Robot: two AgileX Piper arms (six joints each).
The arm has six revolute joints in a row. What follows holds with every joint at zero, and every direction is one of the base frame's. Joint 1 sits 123.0 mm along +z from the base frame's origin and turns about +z. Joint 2 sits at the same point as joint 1 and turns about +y. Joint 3 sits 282.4 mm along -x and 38.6 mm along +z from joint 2 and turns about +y. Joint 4 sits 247.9 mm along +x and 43.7 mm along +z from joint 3 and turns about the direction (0.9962, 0, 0.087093). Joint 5 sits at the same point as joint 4 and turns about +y. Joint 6 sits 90.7 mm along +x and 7.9 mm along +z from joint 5 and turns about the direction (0.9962, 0, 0.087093). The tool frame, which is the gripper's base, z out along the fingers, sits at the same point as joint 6; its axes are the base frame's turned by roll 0.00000, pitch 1.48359 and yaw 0.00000 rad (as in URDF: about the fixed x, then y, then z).
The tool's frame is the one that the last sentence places.
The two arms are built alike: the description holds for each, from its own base.
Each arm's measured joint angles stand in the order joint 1, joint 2, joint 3, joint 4, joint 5, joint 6.
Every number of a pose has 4 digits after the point.
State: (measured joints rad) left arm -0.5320 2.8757 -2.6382 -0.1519 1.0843 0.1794; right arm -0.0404 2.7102 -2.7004 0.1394 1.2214 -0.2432
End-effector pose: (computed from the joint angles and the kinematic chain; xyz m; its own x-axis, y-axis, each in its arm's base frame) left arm 0.4799 -0.2966 0.0591 -0.7491 0.5648 -0.3461 0.6256 0.7750 -0.0893; right arm 0.5586 -0.0107 0.1652 -0.8882 -0.1566 -0.4319 -0.1902 0.9811 0.0356
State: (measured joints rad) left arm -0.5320 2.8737 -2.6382 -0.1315 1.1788 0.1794; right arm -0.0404 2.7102 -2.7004 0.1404 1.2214 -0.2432
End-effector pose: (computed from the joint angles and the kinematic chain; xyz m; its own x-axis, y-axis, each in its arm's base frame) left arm 0.4734 -0.2915 0.0575 -0.7607 0.5959 -0.2574 0.6321 0.7702 -0.0851; right arm 0.5586 -0.0106 0.1652 -0.8882 -0.1562 -0.4321 -0.1903 0.9810 0.0365
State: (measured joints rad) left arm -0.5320 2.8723 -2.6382 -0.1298 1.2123 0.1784; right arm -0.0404 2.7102 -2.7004 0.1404 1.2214 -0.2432
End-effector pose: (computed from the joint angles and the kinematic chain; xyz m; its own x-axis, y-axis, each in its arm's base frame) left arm 0.4709 -0.2900 0.0576 -0.7651 0.6027 -0.2265 0.6325 0.7694 -0.0893; right arm 0.5586 -0.0106 0.1652 -0.8882 -0.1562 -0.4321 -0.1903 0.9810 0.0365
